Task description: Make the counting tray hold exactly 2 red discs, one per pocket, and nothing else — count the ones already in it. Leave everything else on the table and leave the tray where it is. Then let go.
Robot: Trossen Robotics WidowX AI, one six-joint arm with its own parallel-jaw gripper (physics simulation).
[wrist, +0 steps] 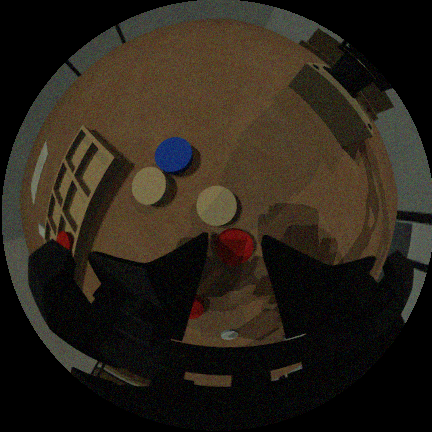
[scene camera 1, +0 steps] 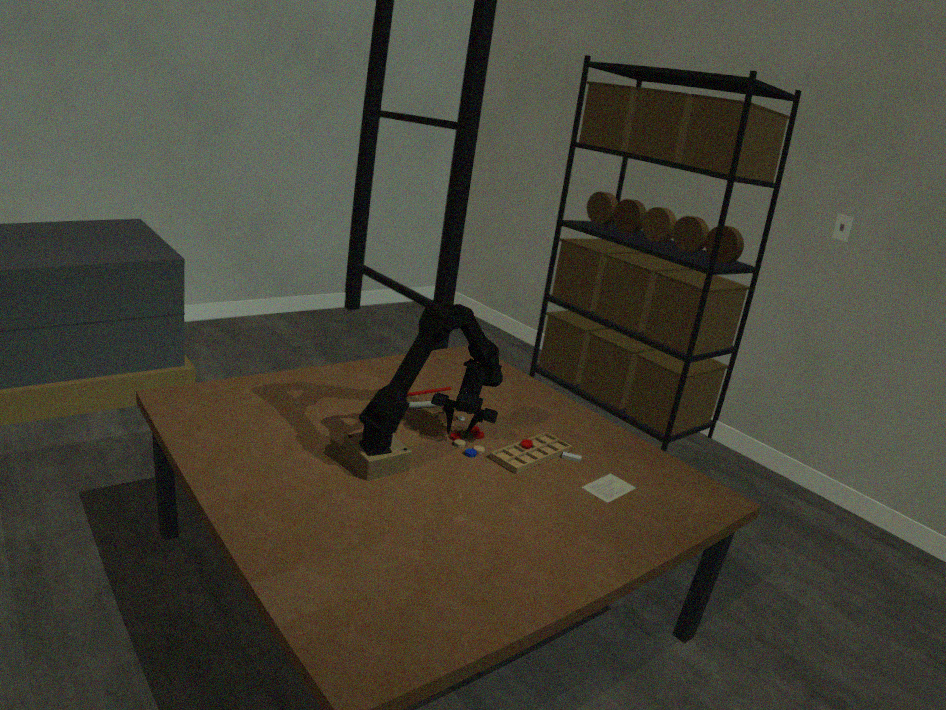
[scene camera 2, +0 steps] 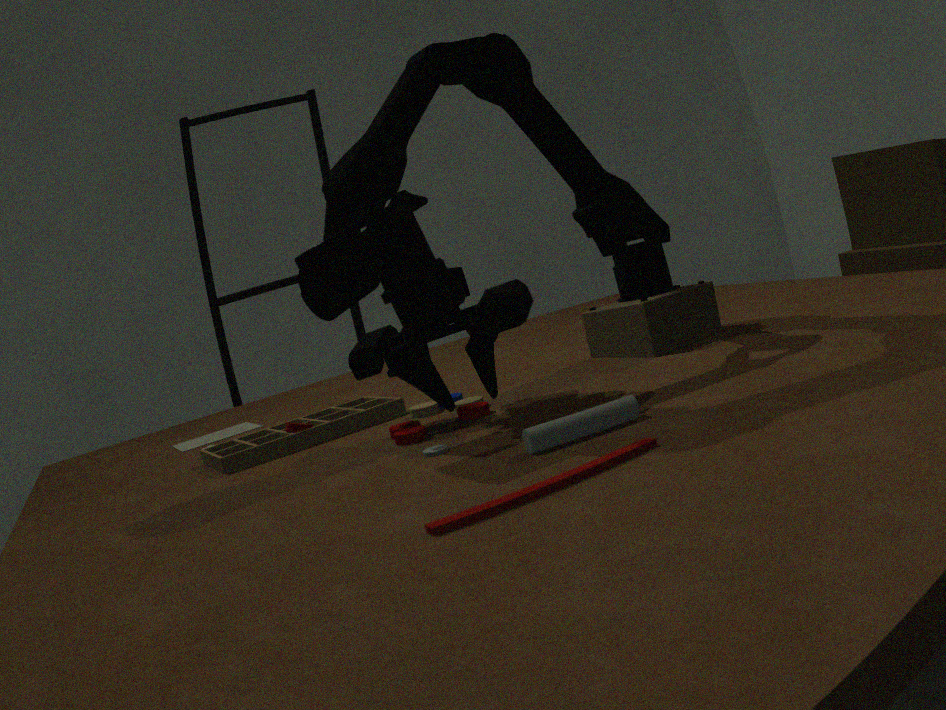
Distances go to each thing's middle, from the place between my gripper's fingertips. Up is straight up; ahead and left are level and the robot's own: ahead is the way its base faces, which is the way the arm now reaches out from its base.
My gripper is now 90 mm to the left of the blue disc point(wrist: 173, 155) and 10 mm above it. Also, from my hand: grey card point(scene camera 1: 608, 488) (360 mm to the right, 270 mm ahead, 10 mm below); then wooden counting tray point(scene camera 2: 272, 442) (170 mm ahead, 140 mm to the right).
